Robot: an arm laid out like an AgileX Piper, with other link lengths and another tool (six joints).
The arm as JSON. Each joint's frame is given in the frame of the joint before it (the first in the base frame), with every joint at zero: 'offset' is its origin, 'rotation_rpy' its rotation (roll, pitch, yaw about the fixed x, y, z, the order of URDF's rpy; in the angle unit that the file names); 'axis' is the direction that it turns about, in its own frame. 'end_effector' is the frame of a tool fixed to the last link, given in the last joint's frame.
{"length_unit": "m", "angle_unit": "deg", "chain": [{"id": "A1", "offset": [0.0, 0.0, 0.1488], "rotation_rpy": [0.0, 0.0, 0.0], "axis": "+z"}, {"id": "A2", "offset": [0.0, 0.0, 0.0], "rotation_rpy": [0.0, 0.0, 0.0], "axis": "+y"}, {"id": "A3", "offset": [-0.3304, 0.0, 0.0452], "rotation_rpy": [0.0, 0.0, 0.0], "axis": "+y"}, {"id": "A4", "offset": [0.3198, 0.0, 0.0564], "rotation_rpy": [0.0, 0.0, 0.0], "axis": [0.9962, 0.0, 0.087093]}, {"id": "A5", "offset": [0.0, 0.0, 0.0], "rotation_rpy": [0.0, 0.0, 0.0], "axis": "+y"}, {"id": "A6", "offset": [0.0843, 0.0, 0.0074], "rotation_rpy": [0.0, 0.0, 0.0], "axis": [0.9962, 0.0, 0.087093]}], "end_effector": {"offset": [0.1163, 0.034, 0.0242], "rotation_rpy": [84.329, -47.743, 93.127]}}
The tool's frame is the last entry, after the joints.
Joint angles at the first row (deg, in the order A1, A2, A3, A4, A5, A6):
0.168, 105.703, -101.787, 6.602, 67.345, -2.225
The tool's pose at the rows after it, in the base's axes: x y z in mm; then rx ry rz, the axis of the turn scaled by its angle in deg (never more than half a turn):
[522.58 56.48 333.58 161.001 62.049 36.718]
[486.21 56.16 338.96 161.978 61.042 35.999]
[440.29 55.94 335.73 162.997 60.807 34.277]
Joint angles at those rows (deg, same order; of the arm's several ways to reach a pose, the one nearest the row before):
0.168, 100.290, -97.510, 6.602, 67.344, -1.157
0.168, 93.982, -90.620, 6.602, 67.345, -0.324
0.168, 86.528, -81.879, 6.602, 67.346, 0.000

